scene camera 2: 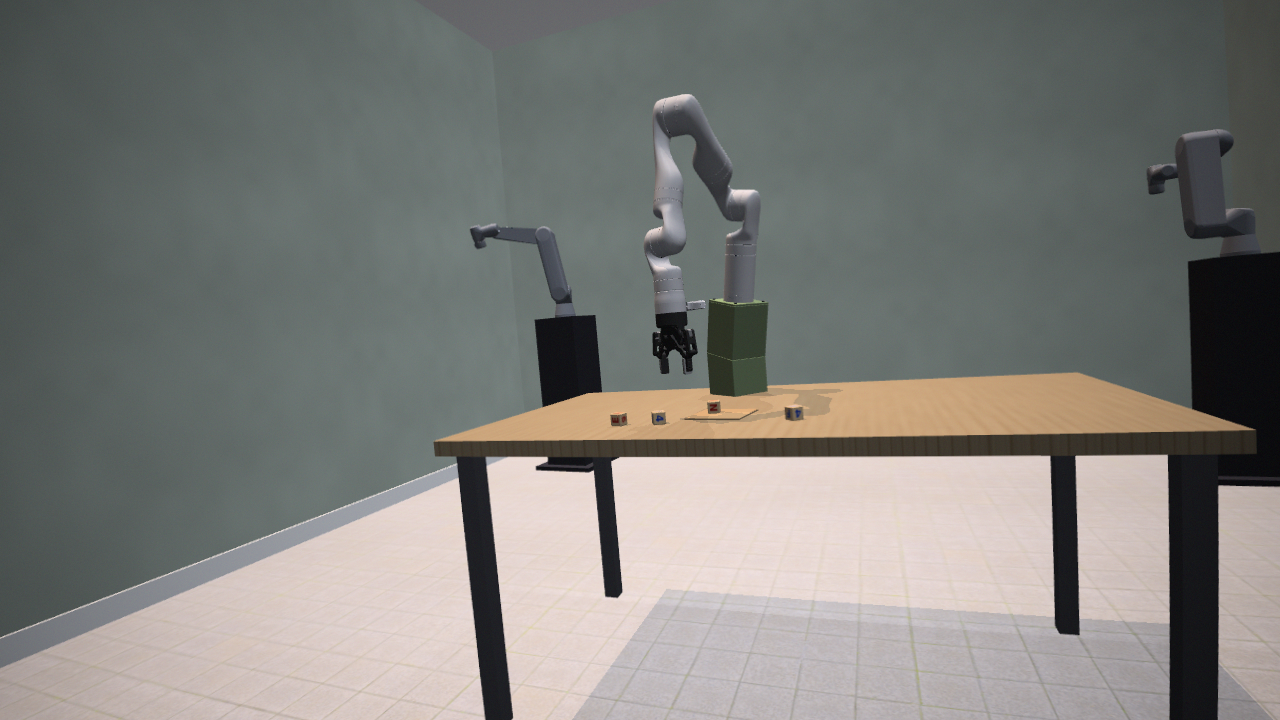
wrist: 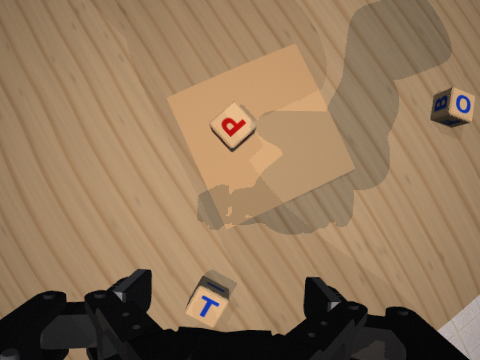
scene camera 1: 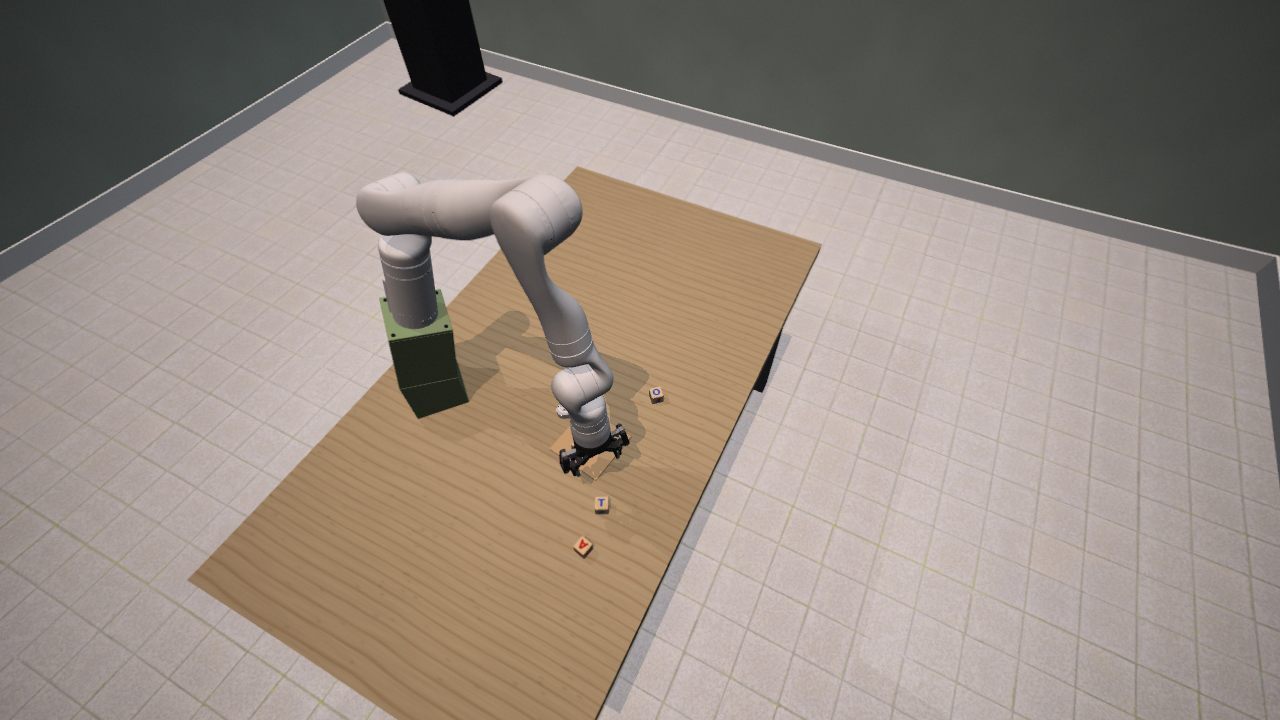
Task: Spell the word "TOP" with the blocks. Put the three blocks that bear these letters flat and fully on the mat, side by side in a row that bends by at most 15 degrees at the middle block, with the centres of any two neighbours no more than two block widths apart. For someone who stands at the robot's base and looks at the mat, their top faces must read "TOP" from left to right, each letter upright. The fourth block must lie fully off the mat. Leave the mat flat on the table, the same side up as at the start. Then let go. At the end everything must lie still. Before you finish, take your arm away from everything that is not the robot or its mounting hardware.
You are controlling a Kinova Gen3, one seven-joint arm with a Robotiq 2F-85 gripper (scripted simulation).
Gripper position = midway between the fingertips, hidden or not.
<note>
In view: the gripper (scene camera 2: 676,374) and a tan mat (scene camera 1: 594,467).
The tan mat is seen too in the wrist view (wrist: 296,147). The gripper also shows in the wrist view (wrist: 228,291) and in scene camera 1 (scene camera 1: 596,464).
</note>
